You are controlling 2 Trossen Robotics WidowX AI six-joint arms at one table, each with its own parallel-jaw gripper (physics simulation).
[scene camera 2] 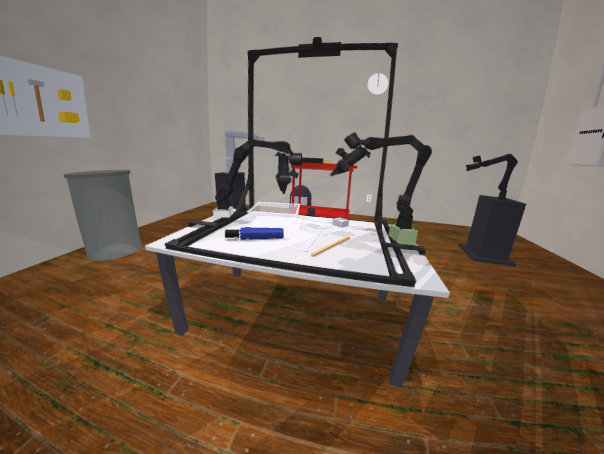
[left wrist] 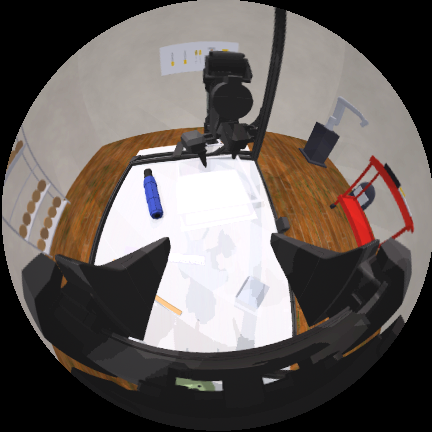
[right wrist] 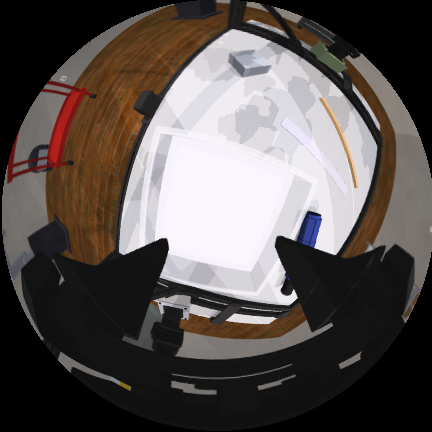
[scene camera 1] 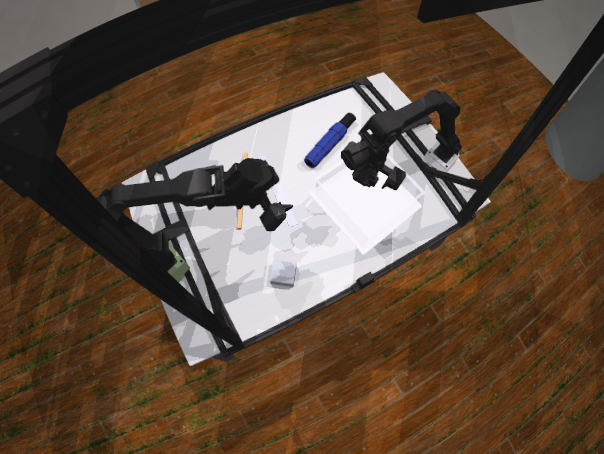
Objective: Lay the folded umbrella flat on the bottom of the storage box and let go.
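The folded blue umbrella with a black handle lies flat on the table, outside and beside the clear-walled storage box. The box has a white bottom, and no umbrella lies in it. My right gripper is open and empty, raised above the box; its right finger hides part of the umbrella in the right wrist view. My left gripper is open and empty, raised above the table, away from the umbrella.
A grey block lies near one long table edge. An orange stick and a pale flat strip lie on the table. A black frame runs around the tabletop.
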